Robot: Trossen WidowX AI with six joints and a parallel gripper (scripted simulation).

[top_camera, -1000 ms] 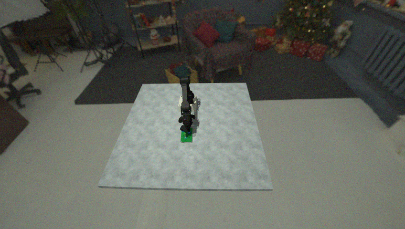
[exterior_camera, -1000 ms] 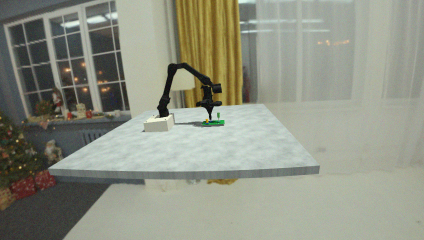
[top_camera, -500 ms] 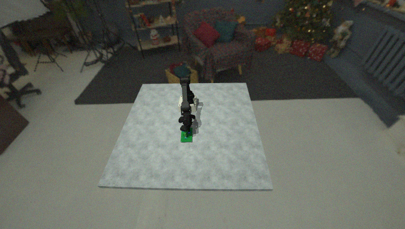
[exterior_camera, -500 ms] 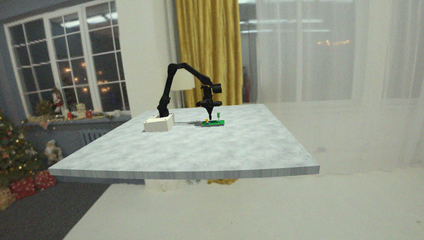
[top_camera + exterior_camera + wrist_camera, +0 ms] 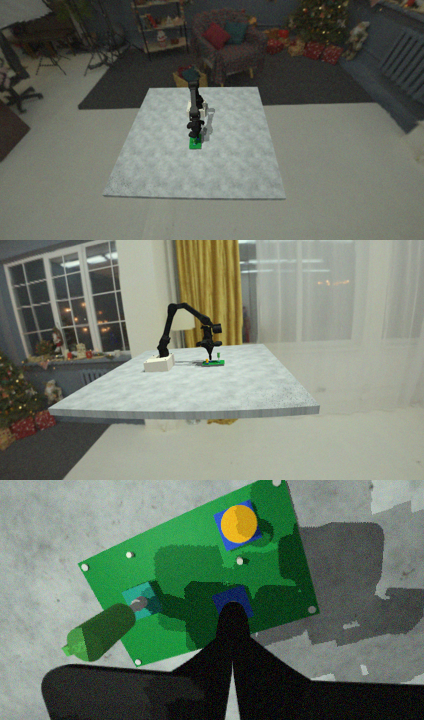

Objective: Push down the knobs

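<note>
The green knob is 60 mm ahead of my gripper tip, 40 mm to the right of it and 10 mm above it.
</note>
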